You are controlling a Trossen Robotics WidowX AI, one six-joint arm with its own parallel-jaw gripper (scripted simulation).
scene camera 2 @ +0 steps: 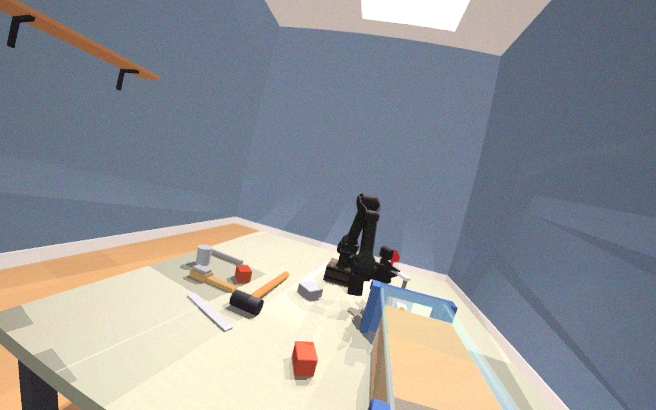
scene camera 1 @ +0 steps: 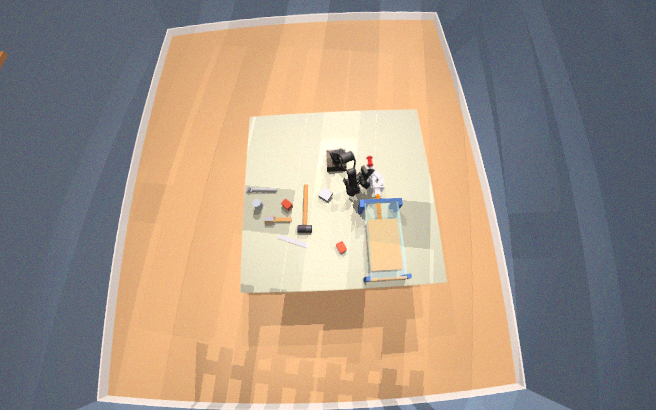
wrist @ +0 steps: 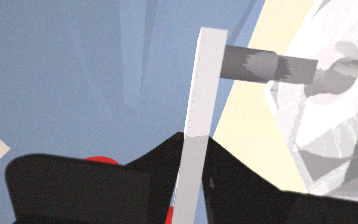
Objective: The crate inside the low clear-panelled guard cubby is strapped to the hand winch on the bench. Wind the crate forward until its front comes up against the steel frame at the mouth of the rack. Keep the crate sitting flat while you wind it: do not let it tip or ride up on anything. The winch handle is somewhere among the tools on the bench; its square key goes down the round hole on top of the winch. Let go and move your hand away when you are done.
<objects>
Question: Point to a black-headed mallet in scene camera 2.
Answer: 252,303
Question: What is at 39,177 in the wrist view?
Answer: The gripper.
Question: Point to a clear guard cubby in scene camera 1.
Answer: At 384,246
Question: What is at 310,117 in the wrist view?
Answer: A white hand winch.
</objects>
